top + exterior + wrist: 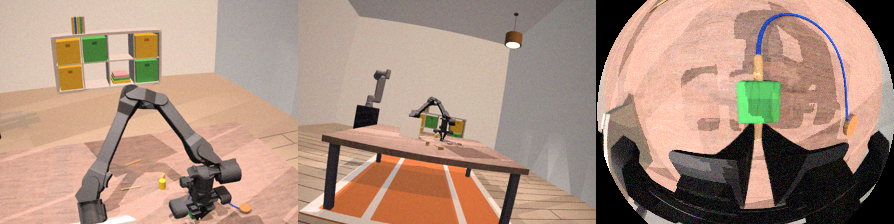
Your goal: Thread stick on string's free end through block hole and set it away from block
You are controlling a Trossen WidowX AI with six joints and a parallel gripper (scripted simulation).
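The green block is 3 cm to the left of my gripper tip, 1 cm behind it and 1 cm above it. From my gripper tip the other things lie so: round wooden button: 17 cm ahead, 1 cm to the left; orange disc: 10 cm to the right, 8 cm ahead; thin wooden stick: 4 cm to the left, 1 cm behind, 1 cm above.
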